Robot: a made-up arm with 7 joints. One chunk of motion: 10 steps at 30 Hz.
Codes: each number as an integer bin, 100 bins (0 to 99) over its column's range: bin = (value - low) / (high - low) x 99, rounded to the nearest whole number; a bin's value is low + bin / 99 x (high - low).
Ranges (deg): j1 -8..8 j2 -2..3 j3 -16..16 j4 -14..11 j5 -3..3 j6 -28..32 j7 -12..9
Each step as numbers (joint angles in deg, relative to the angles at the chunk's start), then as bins.
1 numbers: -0.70 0.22 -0.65 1.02 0.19 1.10 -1.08
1 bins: 45 44 47 59 53 48 51
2 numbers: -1.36 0.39 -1.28 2.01 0.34 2.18 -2.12
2 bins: 41 47 46 63 55 50 47
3 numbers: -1.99 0.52 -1.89 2.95 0.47 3.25 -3.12
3 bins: 37 50 44 67 57 52 42
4 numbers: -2.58 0.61 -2.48 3.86 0.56 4.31 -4.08
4 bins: 34 52 42 71 59 53 37
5 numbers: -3.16 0.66 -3.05 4.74 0.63 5.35 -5.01
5 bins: 30 53 40 74 60 55 33
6 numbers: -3.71 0.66 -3.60 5.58 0.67 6.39 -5.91
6 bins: 27 53 38 78 61 57 29
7 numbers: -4.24 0.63 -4.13 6.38 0.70 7.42 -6.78
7 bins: 23 52 37 81 61 58 25
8 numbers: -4.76 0.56 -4.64 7.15 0.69 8.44 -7.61
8 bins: 20 51 35 84 61 60 21
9 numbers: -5.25 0.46 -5.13 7.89 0.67 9.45 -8.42
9 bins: 17 49 34 87 61 62 17
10 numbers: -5.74 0.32 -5.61 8.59 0.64 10.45 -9.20
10 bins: 14 46 32 89 60 63 13
